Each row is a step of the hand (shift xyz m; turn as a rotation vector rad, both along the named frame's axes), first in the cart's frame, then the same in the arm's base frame.
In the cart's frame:
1: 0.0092 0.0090 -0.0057 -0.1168 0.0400 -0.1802
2: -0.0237 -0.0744 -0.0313 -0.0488 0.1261 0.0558
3: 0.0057 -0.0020 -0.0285 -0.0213 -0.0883 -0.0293
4: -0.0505 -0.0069 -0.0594 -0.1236 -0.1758 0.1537
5: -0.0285 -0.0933 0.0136 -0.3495 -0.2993 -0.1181
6: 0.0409 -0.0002 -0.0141 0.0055 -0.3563 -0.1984
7: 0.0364 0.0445 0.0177 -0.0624 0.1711 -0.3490
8: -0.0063 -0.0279 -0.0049 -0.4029 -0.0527 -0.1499
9: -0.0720 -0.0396 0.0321 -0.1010 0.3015 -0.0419
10: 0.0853 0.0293 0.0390 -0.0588 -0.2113 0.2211
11: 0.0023 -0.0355 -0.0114 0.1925 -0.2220 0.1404
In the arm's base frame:
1: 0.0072 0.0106 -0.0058 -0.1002 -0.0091 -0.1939
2: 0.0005 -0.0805 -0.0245 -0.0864 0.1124 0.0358
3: 0.0095 -0.0028 -0.0274 0.0062 -0.0930 -0.0207
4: -0.0393 -0.0255 -0.0627 -0.0914 -0.1887 0.1607
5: -0.0047 -0.0960 0.0216 -0.2422 -0.3921 -0.1151
6: 0.0409 0.0097 -0.0100 0.1224 -0.3572 -0.1541
7: 0.0211 0.0541 0.0158 -0.0615 0.1167 -0.3709
8: 0.0018 -0.0289 -0.0022 -0.3537 -0.1731 -0.1803
9: -0.0626 -0.0547 0.0295 -0.1701 0.2579 -0.0861
10: 0.0693 0.0547 0.0432 -0.0284 -0.1993 0.2376
11: 0.0128 -0.0344 -0.0069 0.2250 -0.1482 0.1829

